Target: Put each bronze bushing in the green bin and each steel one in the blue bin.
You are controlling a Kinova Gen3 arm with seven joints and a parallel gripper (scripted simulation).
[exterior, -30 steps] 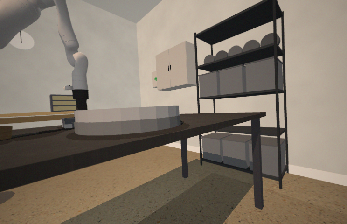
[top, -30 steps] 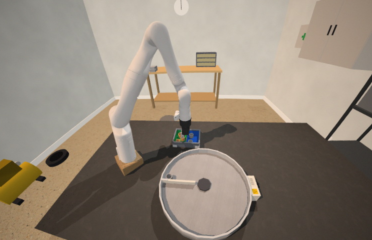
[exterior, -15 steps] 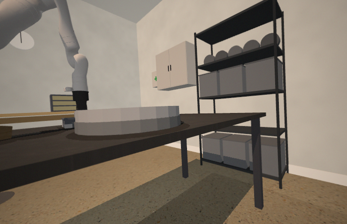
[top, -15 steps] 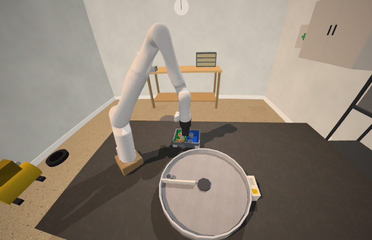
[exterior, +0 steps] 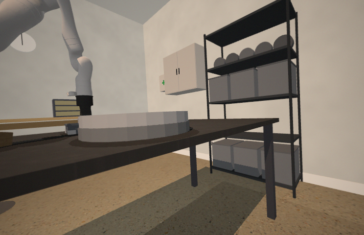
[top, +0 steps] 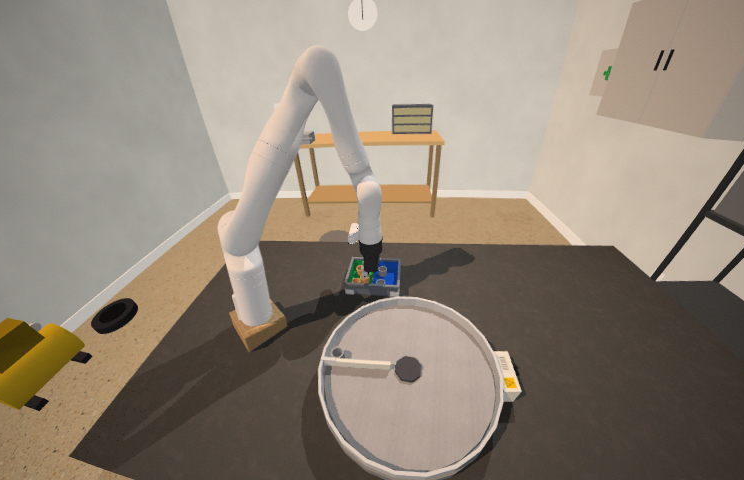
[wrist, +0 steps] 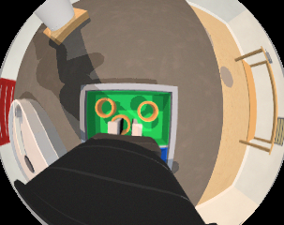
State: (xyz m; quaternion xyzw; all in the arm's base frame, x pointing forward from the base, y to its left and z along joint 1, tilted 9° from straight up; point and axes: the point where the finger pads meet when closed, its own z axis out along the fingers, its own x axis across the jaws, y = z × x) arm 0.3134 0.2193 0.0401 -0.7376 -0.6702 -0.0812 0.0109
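My hand is 30 mm short of the green bin. Round my hand: turntable: 140 mm ahead, 360 mm to the right, 20 mm above.
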